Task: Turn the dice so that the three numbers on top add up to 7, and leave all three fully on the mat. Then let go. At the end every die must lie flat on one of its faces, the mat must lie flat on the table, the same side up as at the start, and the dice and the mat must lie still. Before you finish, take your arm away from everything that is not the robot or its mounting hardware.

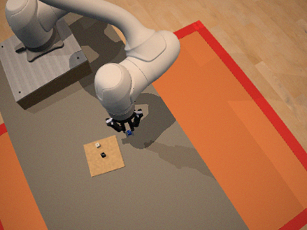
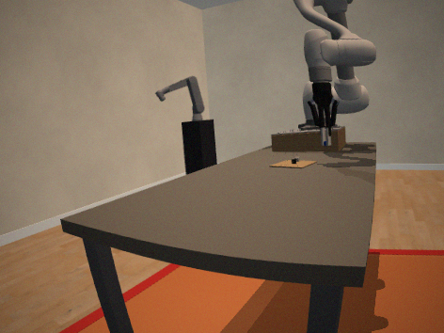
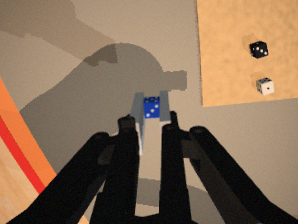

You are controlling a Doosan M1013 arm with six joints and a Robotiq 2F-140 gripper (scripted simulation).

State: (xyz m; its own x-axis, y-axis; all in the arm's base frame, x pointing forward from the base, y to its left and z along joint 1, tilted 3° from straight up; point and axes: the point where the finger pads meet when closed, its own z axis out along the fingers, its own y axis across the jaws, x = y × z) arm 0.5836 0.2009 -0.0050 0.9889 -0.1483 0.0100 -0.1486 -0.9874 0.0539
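Now: the black die 20 mm ahead of my hand, 130 mm to the right of it and 90 mm below it. From my hand the other things lie so: tan mat: 20 mm ahead, 130 mm to the right, 100 mm below; white die: 30 mm behind, 140 mm to the right, 90 mm below; blue die: 30 mm below.
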